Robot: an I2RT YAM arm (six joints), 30 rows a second.
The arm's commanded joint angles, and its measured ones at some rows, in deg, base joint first. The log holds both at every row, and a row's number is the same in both.
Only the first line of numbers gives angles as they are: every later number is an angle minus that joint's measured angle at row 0.
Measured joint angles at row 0: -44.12 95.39 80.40 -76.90 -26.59 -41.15
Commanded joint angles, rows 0 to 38: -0.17 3.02 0.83 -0.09 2.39 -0.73; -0.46 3.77 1.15 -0.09 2.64 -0.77; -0.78 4.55 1.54 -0.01 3.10 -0.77; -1.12 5.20 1.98 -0.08 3.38 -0.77; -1.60 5.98 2.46 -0.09 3.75 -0.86; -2.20 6.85 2.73 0.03 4.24 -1.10; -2.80 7.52 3.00 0.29 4.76 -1.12; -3.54 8.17 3.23 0.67 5.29 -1.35; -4.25 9.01 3.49 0.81 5.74 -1.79; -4.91 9.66 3.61 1.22 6.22 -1.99; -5.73 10.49 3.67 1.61 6.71 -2.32; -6.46 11.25 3.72 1.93 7.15 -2.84; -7.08 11.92 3.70 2.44 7.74 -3.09; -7.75 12.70 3.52 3.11 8.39 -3.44; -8.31 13.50 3.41 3.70 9.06 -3.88; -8.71 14.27 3.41 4.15 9.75 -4.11; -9.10 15.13 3.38 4.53 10.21 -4.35; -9.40 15.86 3.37 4.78 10.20 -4.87; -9.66 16.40 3.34 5.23 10.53 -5.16; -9.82 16.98 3.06 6.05 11.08 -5.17; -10.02 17.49 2.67 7.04 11.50 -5.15; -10.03 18.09 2.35 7.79 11.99 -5.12; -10.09 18.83 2.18 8.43 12.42 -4.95; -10.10 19.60 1.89 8.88 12.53 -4.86; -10.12 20.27 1.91 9.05 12.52 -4.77; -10.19 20.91 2.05 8.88 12.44 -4.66; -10.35 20.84 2.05 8.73 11.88 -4.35; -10.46 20.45 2.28 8.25 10.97 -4.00; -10.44 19.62 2.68 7.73 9.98 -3.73; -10.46 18.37 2.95 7.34 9.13 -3.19; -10.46 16.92 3.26 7.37 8.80 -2.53; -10.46 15.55 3.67 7.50 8.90 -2.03; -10.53 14.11 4.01 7.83 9.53 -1.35; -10.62 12.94 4.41 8.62 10.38 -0.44; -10.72 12.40 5.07 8.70 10.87 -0.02; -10.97 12.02 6.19 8.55 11.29 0.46; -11.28 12.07 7.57 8.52 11.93 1.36; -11.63 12.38 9.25 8.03 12.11 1.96; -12.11 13.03 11.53 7.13 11.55 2.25
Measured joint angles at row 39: -10.97 14.08 7.02 8.11 11.76 -0.08
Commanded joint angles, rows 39 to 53: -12.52 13.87 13.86 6.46 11.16 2.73; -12.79 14.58 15.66 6.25 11.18 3.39; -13.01 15.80 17.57 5.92 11.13 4.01; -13.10 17.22 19.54 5.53 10.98 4.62; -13.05 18.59 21.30 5.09 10.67 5.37; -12.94 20.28 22.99 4.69 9.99 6.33; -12.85 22.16 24.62 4.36 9.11 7.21; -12.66 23.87 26.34 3.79 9.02 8.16; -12.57 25.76 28.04 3.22 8.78 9.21; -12.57 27.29 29.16 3.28 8.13 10.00; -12.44 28.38 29.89 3.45 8.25 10.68; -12.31 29.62 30.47 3.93 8.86 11.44; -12.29 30.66 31.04 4.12 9.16 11.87; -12.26 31.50 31.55 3.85 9.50 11.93; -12.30 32.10 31.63 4.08 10.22 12.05
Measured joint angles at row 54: -12.70 30.95 29.62 6.73 10.27 9.62
